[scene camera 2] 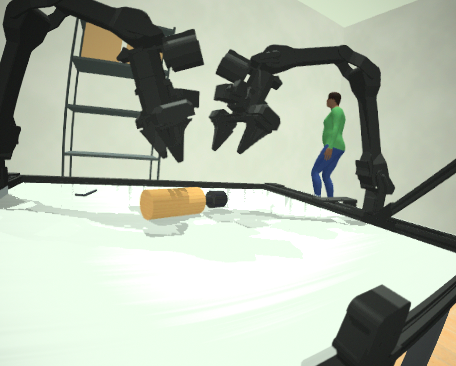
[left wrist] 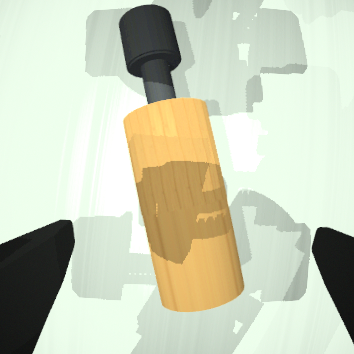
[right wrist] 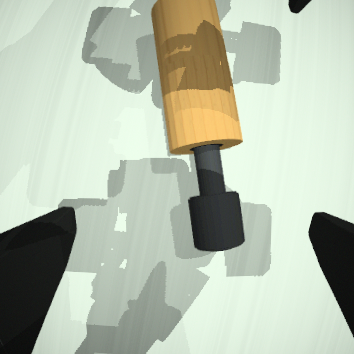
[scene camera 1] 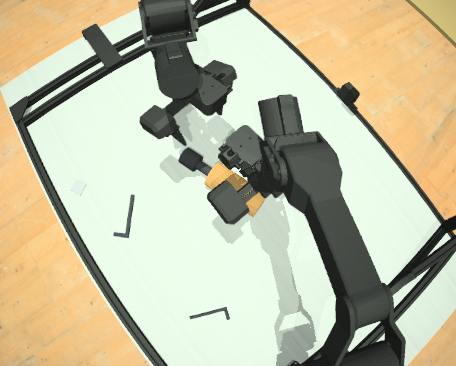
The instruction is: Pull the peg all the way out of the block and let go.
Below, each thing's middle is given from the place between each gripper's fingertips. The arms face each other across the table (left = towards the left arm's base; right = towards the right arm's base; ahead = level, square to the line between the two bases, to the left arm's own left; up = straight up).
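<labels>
Wooden cylinder block (scene camera 2: pixel 154 203): 100 mm to the left of my right hand, 40 mm behind it, 110 mm below it. With respect to the black peg (left wrist: pixel 150 48), my right hand is 110 mm above it, 40 mm to the right of it and 10 mm short of it.
Black peg: 70 mm to the right of my left hand, 50 mm ahead of it, 80 mm below it. Wooden cylinder block: 10 mm to the right of my left hand, 80 mm below it.
</labels>
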